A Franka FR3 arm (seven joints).
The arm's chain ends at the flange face. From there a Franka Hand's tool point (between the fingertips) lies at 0.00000 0.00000 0.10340 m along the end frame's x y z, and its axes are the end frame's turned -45 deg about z.
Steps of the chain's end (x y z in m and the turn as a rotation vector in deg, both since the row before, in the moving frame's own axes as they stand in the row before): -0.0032, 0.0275, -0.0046, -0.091, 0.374, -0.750; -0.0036, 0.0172, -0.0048, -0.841, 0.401, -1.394; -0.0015, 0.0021, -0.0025, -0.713, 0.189, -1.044; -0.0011, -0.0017, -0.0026, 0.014, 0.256, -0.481; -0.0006, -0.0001, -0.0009, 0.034, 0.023, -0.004
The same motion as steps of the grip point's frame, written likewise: -0.0213, 0.0178, -0.0046, -0.329, 0.200, -0.750; -0.0152, 0.0112, -0.0048, -0.878, -0.311, -1.394; -0.0032, 0.0016, -0.0025, -0.638, -0.371, -1.044; 0.0008, -0.0017, -0.0026, -0.171, 0.191, -0.481; -0.0003, -0.0005, -0.0009, 0.008, 0.040, -0.004
